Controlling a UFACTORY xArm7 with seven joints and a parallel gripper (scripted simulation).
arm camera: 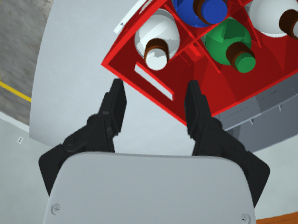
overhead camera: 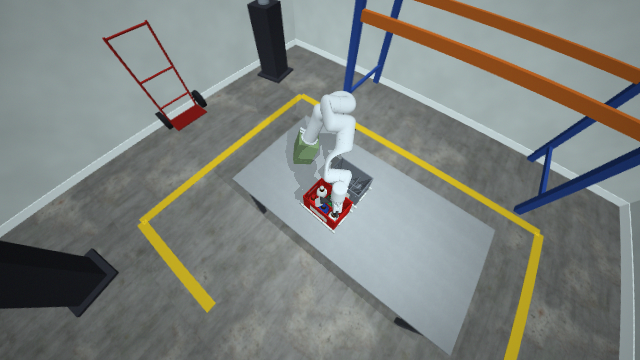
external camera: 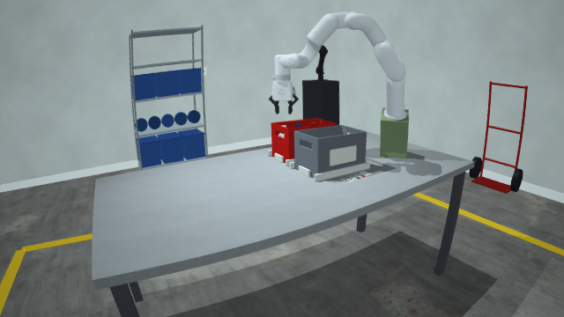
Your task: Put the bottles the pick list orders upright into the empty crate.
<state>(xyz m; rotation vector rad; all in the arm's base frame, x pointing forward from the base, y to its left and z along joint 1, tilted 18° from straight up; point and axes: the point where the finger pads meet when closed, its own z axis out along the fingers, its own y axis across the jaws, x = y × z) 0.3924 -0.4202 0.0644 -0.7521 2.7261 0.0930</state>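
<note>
Right now the white-label bottle is 150 mm below my hand. From my hand the other things lie so: red crate: 160 mm below, 80 mm behind, 60 mm to the left; green-labelled bottle: 150 mm below, 100 mm to the left, 60 mm behind; blue-capped bottle: 150 mm below, 80 mm behind, 20 mm to the left.
</note>
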